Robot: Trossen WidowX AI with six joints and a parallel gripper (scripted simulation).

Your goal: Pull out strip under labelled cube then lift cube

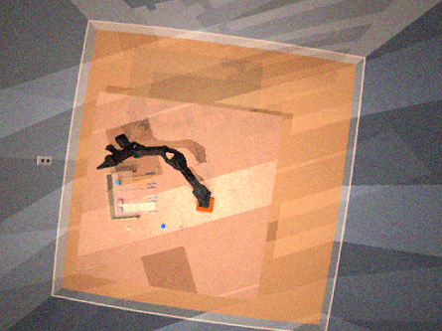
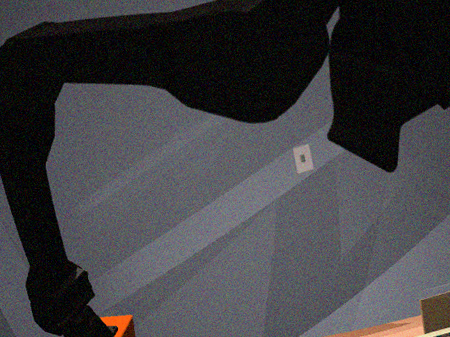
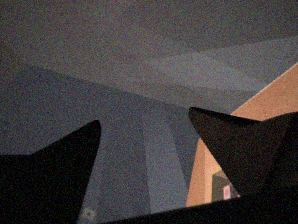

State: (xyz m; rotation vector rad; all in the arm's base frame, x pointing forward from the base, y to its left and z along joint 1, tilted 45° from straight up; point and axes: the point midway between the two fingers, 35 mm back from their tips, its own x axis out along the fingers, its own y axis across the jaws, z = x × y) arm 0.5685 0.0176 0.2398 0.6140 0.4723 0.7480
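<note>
My gripper tip is now 34 cm past the small blue disc, 35 cm to the right of it and 24 cm above it.
</note>
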